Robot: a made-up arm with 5 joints. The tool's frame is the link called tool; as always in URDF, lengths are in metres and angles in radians.
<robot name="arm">
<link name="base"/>
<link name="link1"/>
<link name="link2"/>
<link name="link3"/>
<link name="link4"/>
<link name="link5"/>
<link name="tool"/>
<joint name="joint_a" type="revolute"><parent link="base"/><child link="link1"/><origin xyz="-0.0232 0.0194 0.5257" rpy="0 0 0"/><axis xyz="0 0 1"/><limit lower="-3.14" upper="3.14"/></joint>
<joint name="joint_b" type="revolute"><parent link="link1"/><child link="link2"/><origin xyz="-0.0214 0.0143 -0.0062" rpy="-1.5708 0 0"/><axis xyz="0 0 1"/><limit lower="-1.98" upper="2.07"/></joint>
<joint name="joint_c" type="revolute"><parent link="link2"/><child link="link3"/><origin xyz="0.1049 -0.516 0.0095" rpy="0 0 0"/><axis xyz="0 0 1"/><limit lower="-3.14" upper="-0.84"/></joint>
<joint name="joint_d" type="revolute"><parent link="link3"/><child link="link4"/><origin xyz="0.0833 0.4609 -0.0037" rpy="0 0 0"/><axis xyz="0 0 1"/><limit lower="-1.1" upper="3.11"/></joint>
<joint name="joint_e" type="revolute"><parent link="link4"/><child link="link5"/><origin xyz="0.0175 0.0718 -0.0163" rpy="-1.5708 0 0"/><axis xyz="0 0 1"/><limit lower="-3.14" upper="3.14"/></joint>
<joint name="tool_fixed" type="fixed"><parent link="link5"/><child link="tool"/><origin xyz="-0.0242 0.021 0.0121" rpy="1.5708 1.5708 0"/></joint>
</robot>
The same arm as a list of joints. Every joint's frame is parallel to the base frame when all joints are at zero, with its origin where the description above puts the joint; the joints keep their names.
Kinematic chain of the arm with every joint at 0, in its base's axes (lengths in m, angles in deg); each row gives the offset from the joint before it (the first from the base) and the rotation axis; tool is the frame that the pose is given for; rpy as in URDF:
joint_a: xyz -0.0232 0.0194 0.5257 axis +z
joint_b: xyz -0.0214 0.0143 -0.0062 axis +y
joint_c: xyz 0.1049 0.0095 0.516 axis +y
joint_d: xyz 0.0833 -0.0037 -0.4609 axis +y
joint_e: xyz 0.0175 -0.0163 -0.0718 axis -z
tool: xyz -0.0242 -0.021 -0.0121 rpy -90 -90 0
Joint limits (deg, base to tool): -179.91..179.91 -113.45..118.6 -179.91..-48.13 -63.03..178.19 -179.91..179.91

